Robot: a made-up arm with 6 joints.
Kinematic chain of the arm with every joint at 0, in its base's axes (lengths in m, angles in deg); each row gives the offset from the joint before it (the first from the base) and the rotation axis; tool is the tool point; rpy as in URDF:
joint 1: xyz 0 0 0.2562 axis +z
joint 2: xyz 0 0 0 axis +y
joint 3: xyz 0.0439 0 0.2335 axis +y
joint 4: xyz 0.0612 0 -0.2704 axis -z
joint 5: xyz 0 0 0 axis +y
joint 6: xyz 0.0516 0 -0.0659 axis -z
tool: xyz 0 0 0 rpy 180 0 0
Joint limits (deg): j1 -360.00..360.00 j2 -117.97..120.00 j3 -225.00..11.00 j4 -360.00..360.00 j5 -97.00..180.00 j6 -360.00..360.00
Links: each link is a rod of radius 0.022 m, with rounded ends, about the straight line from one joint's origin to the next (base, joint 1, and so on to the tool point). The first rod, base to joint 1, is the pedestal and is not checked.
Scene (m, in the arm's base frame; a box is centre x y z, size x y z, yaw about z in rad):
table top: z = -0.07
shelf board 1: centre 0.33 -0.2 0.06 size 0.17 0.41 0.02 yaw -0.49
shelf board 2: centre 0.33 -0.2 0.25 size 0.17 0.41 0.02 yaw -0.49
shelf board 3: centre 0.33 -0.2 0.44 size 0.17 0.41 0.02 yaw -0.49
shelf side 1: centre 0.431 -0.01 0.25 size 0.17 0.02 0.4 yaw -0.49
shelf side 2: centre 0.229 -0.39 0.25 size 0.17 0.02 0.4 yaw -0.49
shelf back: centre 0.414 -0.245 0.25 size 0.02 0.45 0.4 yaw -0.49
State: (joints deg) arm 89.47 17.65 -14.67 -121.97 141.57 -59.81
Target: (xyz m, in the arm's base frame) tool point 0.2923 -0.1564 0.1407
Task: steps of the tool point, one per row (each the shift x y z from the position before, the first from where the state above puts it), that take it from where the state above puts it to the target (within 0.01 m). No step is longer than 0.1 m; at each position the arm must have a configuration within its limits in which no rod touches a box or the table.
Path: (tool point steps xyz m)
1: 0.0488 -0.0056 -0.0071
2: 0.0495 -0.0183 -0.0074
3: 0.0467 -0.0314 -0.0081
4: 0.0404 -0.0441 -0.0084
5: 0.0305 -0.0553 -0.0089
6: 0.0177 -0.0640 -0.0092
7: 0.0023 -0.0696 -0.0097
8: -0.0145 -0.0712 -0.0100

